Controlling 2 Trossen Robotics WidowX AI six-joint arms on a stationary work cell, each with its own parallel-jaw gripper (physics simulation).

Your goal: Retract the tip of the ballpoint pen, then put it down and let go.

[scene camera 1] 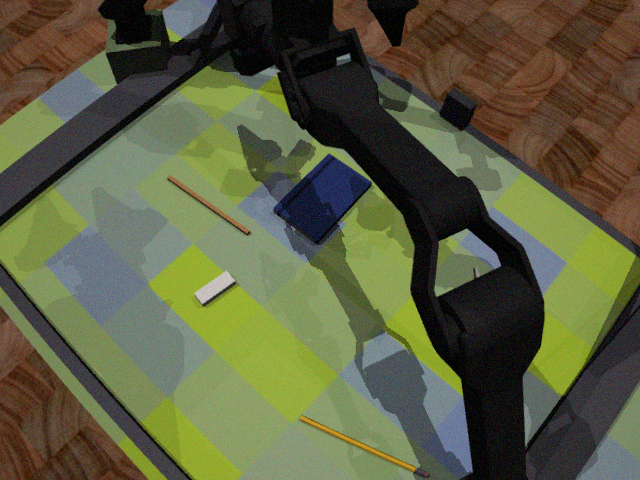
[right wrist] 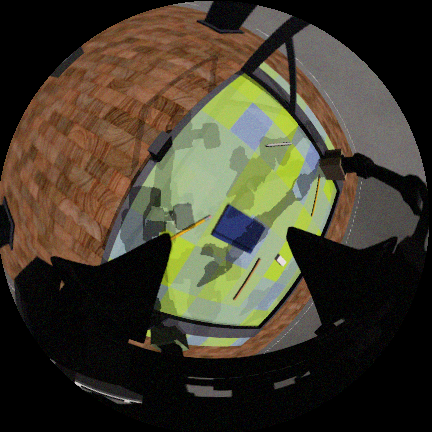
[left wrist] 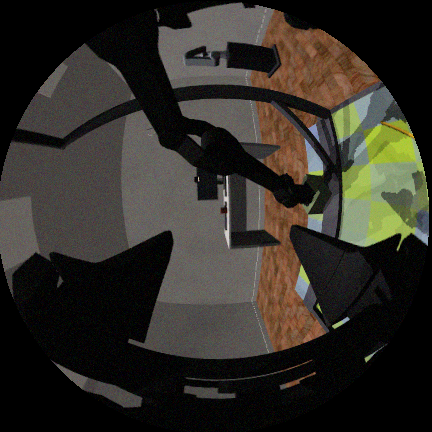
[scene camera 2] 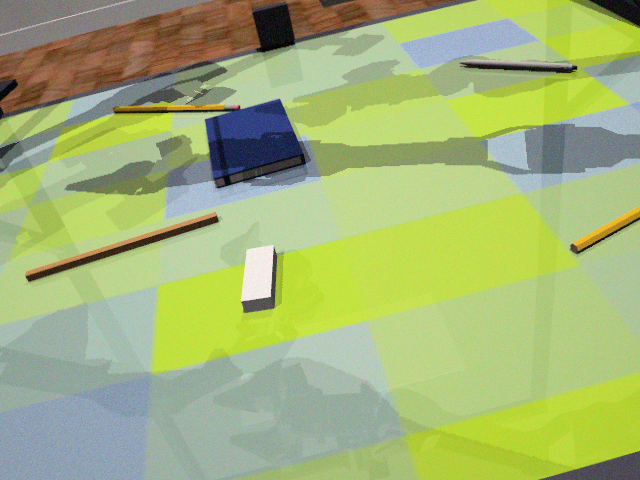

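Pixels of known places: left gripper, between the fingertips: (left wrist: pixel 233 233); right gripper, between the fingertips: (scene camera 1: pixel 395 32) (right wrist: pixel 230 236); left arm's base, origin of its link: (right wrist: pixel 343 164); right arm's base, origin of its link: (scene camera 1: pixel 133 30) (right wrist: pixel 170 347) (left wrist: pixel 306 193).
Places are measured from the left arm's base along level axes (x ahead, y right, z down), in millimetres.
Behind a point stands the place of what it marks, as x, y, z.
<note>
A slim grey ballpoint pen (scene camera 2: pixel 518 65) {164, 282, 99} (right wrist: pixel 278 144) {175, 294, 96} lies on the patchwork table top, at the upper right in scene camera 2. One end narrows to a fine point and the other has a dark end piece. In scene camera 1 a small pointed part of the pen (scene camera 1: pixel 476 272) {206, 324, 97} shows behind the big black arm. My left gripper (left wrist: pixel 233 233) {622, 249, -287} is open and empty, facing away from most of the table. My right gripper (right wrist: pixel 230 236) {477, 434, -141} is open and empty, high above the table and well apart from the pen.
A blue notebook (scene camera 1: pixel 323 198) {467, 270, 92} (scene camera 2: pixel 255 142) {468, 254, 92} (right wrist: pixel 238 229) {471, 284, 92}, a white eraser (scene camera 1: pixel 215 287) {490, 48, 92} (scene camera 2: pixel 259 276) {491, 41, 92}, a brown stick (scene camera 1: pixel 208 205) {601, 143, 97} (scene camera 2: pixel 121 246) {606, 141, 98} and two yellow pencils (scene camera 1: pixel 356 442) {189, 7, 97} (scene camera 2: pixel 175 108) {553, 415, 99} lie on the table. A dark block (scene camera 1: pixel 458 109) {395, 545, 63} (scene camera 2: pixel 273 26) {401, 545, 72} stands at its edge.
</note>
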